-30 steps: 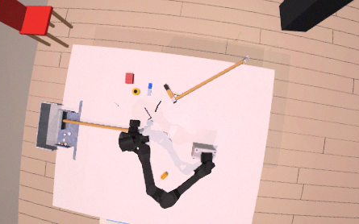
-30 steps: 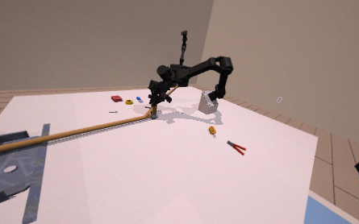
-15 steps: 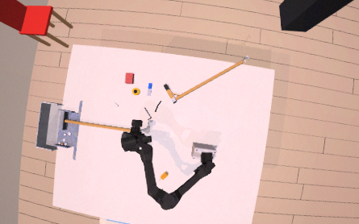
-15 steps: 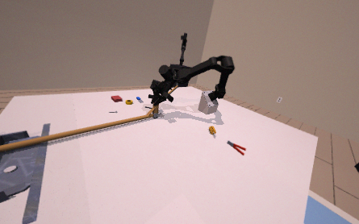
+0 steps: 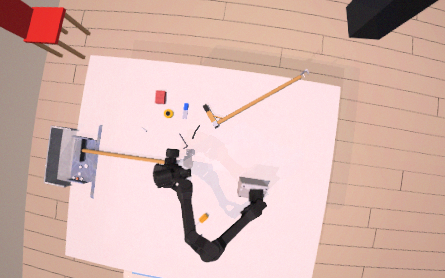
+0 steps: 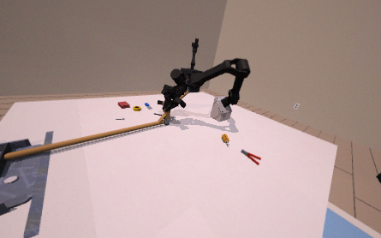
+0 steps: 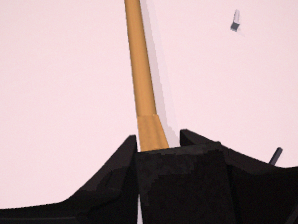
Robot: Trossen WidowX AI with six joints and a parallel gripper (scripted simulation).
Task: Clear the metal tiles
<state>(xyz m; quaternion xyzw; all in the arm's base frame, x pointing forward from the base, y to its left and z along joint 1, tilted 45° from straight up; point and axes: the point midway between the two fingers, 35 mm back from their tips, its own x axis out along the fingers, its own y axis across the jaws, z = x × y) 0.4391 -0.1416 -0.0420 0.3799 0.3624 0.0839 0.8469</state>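
Right now my gripper tip is 80 mm past the hex key, 110 mm to the left of it and 100 mm above it. Also, from my gripper tip: yellow ring: 20 mm ahead, 280 mm to the right, 90 mm below; then blue-white piece: 80 mm behind, 300 mm to the right, 100 mm below; then yellow tool: 180 mm behind, 320 mm to the left, 80 mm below.
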